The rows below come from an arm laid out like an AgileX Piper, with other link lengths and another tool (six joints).
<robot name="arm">
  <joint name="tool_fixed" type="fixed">
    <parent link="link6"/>
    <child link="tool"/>
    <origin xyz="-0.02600 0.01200 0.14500" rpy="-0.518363 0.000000 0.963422"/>
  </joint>
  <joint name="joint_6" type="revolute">
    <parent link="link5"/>
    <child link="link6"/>
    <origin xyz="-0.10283 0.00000 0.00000" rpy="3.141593 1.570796 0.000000"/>
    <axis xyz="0 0 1"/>
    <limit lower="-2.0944" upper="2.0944"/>
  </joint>
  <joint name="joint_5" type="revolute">
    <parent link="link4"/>
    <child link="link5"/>
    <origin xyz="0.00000 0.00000 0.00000" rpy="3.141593 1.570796 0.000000"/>
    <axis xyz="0 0 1"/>
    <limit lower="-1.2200" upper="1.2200"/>
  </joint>
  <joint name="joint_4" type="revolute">
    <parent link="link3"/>
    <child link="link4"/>
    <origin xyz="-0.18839 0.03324 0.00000" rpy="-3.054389 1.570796 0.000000"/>
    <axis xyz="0 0 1"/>
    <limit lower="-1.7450" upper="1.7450"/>
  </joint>
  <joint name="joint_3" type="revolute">
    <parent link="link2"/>
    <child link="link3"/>
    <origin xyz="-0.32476 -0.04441 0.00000" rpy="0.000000 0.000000 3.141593"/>
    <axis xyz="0 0 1"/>
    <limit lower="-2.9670" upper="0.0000"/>
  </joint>
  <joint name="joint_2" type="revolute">
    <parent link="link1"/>
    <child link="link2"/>
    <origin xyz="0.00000 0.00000 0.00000" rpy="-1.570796 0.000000 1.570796"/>
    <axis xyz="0 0 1"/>
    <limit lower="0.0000" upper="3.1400"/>
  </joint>
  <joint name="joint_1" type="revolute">
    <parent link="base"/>
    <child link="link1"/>
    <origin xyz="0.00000 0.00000 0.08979" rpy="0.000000 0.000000 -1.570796"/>
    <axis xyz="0 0 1"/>
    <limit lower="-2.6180" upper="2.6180"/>
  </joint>
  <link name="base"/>
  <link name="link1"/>
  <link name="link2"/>
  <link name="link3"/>
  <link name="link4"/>
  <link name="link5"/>
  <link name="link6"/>
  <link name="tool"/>
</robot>
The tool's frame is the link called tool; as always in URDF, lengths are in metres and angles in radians.
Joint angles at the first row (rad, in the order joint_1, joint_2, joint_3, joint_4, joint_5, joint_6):
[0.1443 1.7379 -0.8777 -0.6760 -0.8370 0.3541]
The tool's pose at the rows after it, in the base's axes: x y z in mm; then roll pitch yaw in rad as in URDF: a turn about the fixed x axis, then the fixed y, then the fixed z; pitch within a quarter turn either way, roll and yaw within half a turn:
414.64 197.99 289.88 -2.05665 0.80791 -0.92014
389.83 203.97 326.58 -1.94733 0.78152 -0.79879
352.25 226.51 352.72 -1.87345 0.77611 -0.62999
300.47 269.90 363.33 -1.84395 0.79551 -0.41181
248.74 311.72 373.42 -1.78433 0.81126 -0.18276
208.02 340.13 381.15 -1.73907 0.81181 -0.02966
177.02 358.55 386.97 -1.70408 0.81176 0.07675
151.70 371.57 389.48 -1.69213 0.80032 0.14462
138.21 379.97 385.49 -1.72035 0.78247 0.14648
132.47 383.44 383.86 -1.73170 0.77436 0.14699
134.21 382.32 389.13 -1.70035 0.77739 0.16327
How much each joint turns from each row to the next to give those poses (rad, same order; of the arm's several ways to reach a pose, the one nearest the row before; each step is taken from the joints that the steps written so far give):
[0.0000 -0.0784 0.0001 0.0044 -0.0051 -0.0108]
[0.0026 -0.0805 -0.0001 -0.0400 -0.0265 0.0460]
[0.0284 -0.0635 0.0000 -0.0878 -0.0476 0.1016]
[0.0977 -0.0298 0.0000 -0.0908 -0.0552 0.1097]
[0.1421 -0.0016 0.0000 -0.0037 -0.0528 0.0346]
[0.1336 -0.0008 0.0001 0.0363 -0.0114 -0.0133]
[0.1062 0.0000 -0.0001 0.0404 0.0000 -0.0206]
[0.0851 0.0000 0.0000 0.0286 0.0062 -0.0298]
[0.0539 0.0000 0.0001 0.0121 0.0268 -0.0366]
[0.0237 0.0000 -0.0001 0.0070 0.0120 -0.0173]
[-0.0003 0.0000 0.0000 0.0224 -0.0116 -0.0050]

